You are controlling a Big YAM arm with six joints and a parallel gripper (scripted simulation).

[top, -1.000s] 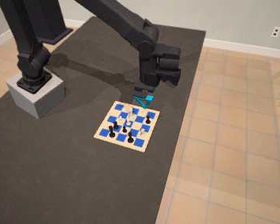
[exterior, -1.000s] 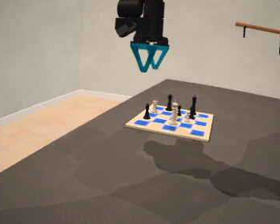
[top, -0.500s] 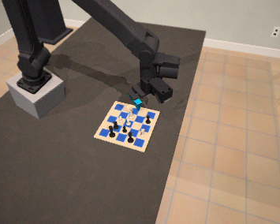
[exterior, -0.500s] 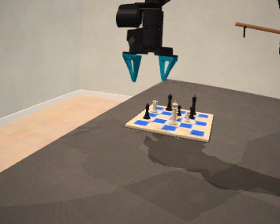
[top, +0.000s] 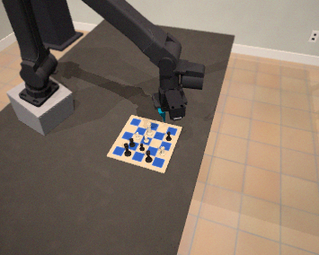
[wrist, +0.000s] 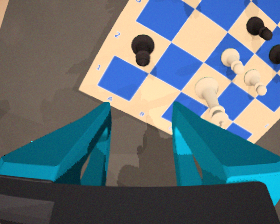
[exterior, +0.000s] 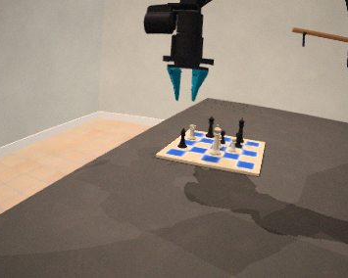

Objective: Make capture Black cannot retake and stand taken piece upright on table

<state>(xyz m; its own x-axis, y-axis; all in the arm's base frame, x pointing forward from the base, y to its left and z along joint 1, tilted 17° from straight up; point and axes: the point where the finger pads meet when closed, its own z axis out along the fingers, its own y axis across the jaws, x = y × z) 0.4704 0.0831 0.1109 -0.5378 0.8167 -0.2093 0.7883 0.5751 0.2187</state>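
Now: hand 80 mm past the tall white piece and 80 mm above it. The rest, counted from my hand: blue-and-cream chessboard (80 mm behind, 40 mm to the right, 120 mm below); tall black piece (110 mm behind, 120 mm to the right, 80 mm below).
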